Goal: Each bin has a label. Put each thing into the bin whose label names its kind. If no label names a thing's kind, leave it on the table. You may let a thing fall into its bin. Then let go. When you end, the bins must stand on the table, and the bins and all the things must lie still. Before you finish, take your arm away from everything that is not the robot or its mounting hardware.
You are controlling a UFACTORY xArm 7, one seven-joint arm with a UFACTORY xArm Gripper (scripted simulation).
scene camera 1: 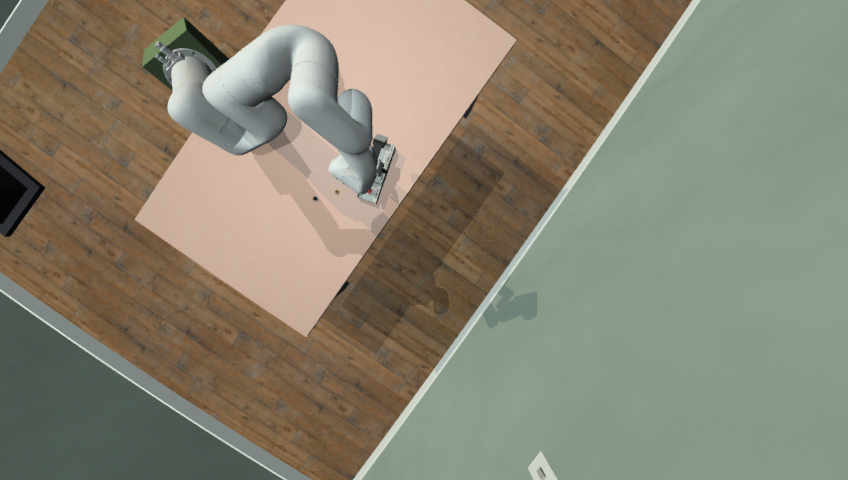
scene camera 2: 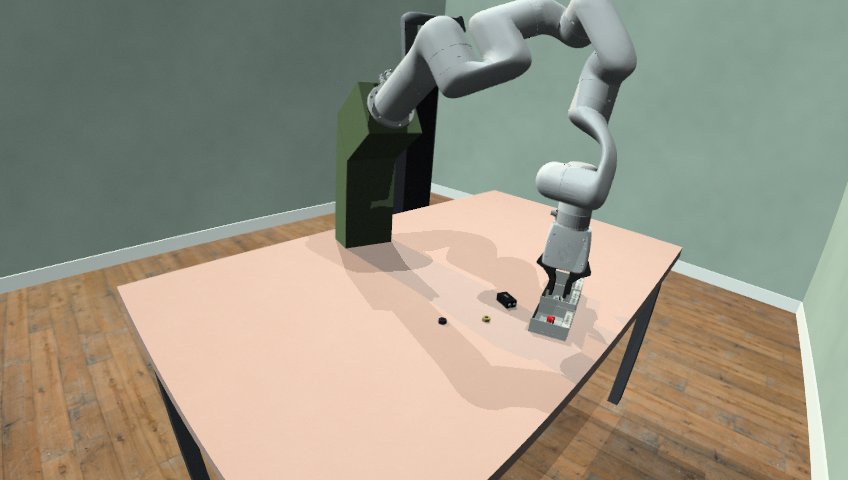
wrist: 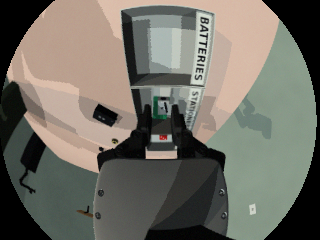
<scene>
I see my gripper (scene camera 2: pixel 557 294) and a three-part bin (scene camera 2: pixel 563 312).
The three-part bin also shows in the wrist view (wrist: pixel 159 51). My gripper also shows in the wrist view (wrist: pixel 161 112).
</scene>
